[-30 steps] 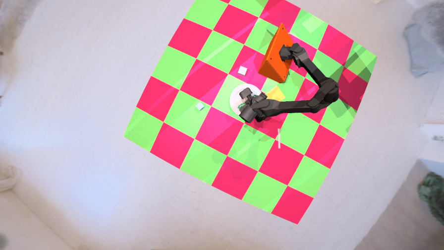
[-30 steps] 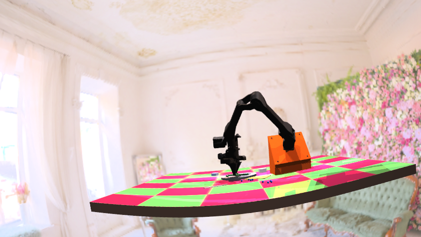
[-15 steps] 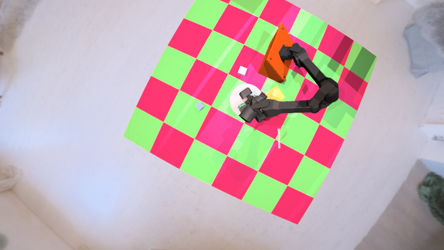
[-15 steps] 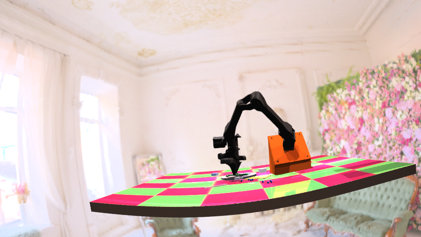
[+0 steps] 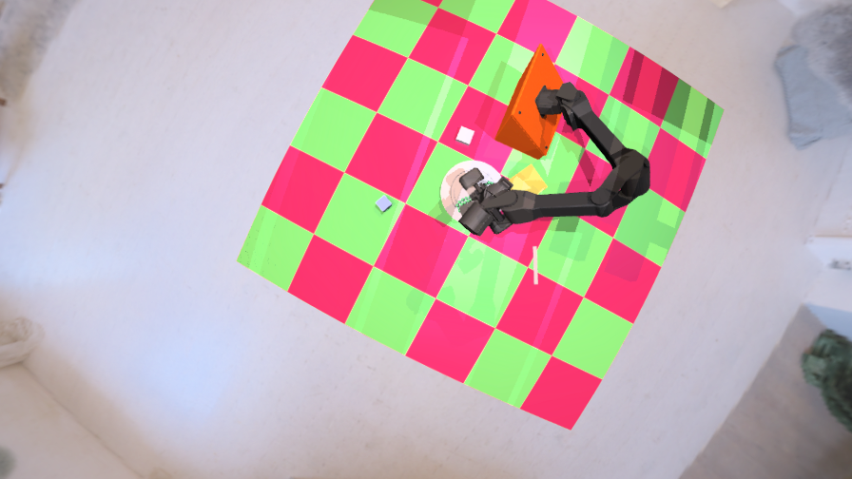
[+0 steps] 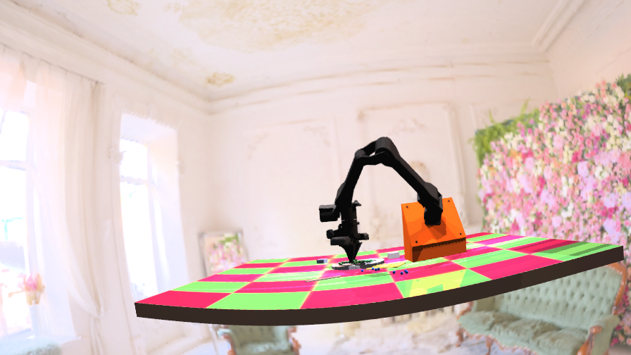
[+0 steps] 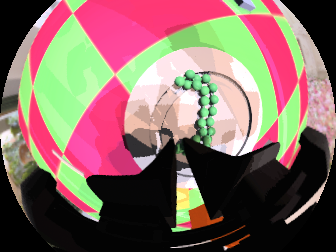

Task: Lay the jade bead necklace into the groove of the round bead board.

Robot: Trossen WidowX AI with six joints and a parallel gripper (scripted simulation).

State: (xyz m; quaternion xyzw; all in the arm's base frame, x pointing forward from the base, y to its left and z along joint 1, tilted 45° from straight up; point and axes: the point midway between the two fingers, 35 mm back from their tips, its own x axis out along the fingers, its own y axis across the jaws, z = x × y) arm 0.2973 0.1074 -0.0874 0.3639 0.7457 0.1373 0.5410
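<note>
Right now my gripper tip is 20 mm past the round bead board, 40 mm to the left of it and 10 mm above it. The rest, counted from my gripper tip: white cube 150 mm behind, 150 mm to the right, 10 mm below; then thin white stick 60 mm ahead, 250 mm to the left, 20 mm below; then yellow patch 130 mm behind, 90 mm to the left, 20 mm below.
</note>
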